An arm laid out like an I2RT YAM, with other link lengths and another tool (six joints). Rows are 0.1 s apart.
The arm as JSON. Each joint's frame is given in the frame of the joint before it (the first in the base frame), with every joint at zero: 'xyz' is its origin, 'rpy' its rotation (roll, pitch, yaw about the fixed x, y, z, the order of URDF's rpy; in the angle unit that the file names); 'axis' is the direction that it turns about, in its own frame. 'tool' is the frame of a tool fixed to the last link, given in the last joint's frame.
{
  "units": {
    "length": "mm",
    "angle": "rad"
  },
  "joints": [
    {
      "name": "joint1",
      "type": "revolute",
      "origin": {
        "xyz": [
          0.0,
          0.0,
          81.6
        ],
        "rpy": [
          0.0,
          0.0,
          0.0
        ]
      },
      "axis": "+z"
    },
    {
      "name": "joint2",
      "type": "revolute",
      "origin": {
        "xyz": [
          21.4,
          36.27,
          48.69
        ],
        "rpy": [
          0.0,
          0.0,
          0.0
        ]
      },
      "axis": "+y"
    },
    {
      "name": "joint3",
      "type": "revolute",
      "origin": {
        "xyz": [
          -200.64,
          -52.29,
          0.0
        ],
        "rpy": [
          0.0,
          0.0,
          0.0
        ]
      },
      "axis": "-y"
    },
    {
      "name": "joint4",
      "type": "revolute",
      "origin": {
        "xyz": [
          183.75,
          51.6,
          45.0
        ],
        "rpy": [
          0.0,
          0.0,
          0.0
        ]
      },
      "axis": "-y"
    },
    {
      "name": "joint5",
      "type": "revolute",
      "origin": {
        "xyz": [
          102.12,
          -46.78,
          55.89
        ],
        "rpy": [
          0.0,
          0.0,
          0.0
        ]
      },
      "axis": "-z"
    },
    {
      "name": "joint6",
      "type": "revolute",
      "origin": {
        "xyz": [
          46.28,
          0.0,
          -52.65
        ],
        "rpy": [
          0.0,
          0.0,
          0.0
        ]
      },
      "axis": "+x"
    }
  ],
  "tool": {
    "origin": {
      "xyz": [
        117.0,
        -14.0,
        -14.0
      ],
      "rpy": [
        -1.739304,
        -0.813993,
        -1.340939
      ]
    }
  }
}
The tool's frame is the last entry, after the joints.
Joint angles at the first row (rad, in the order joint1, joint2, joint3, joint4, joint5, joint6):
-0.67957 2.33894 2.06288 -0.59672 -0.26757 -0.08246
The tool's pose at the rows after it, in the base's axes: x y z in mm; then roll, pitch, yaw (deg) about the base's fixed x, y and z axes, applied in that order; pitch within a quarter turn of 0, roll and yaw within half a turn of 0:
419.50 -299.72 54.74 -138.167 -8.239 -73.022
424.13 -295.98 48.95 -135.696 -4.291 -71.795
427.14 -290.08 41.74 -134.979 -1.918 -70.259
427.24 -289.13 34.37 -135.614 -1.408 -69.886
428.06 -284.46 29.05 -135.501 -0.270 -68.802
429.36 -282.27 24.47 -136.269 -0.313 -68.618
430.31 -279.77 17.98 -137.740 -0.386 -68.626
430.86 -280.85 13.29 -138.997 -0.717 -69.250
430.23 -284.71 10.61 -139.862 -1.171 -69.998
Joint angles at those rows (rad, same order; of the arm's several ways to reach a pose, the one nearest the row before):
-0.70491 2.41079 2.15066 -0.62759 -0.42728 -0.01488
-0.71795 2.48624 2.25960 -0.69002 -0.50855 0.00117
-0.71725 2.54308 2.33801 -0.74286 -0.54980 -0.00201
-0.71494 2.56950 2.36151 -0.75693 -0.54765 -0.00935
-0.71201 2.59598 2.39205 -0.78187 -0.56591 -0.01757
-0.70324 2.60537 2.39476 -0.78209 -0.55264 -0.01991
-0.69059 2.61953 2.40412 -0.78948 -0.52619 -0.02182
-0.68336 2.63330 2.41685 -0.79213 -0.49785 -0.01750
-0.68376 2.64593 2.43306 -0.79555 -0.47657 -0.01541

